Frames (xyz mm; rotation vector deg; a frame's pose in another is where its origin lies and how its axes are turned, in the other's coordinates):
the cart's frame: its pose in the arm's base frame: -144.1 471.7 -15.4 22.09 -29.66 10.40
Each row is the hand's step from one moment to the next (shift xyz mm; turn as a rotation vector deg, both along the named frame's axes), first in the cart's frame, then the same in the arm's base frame.
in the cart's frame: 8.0 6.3 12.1 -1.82 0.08 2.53
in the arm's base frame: -0.2 1.5 15.7 -2.71 -1.08 1.11
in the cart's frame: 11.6 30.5 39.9 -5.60 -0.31 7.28
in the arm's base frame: -15.9 12.6 47.4 -7.95 -3.62 2.85
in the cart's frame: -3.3 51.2 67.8 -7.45 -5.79 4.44
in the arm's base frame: -46.6 19.2 68.5 -6.82 -7.61 -2.08
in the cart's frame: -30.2 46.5 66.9 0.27 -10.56 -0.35
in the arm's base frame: -68.0 13.3 52.5 3.18 -9.48 -3.44
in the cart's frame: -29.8 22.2 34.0 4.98 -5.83 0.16
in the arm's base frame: -46.5 4.4 18.8 5.73 -5.03 0.87
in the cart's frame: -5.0 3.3 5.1 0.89 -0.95 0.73
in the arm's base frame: -7.4 0.6 2.5 0.69 -1.10 0.74
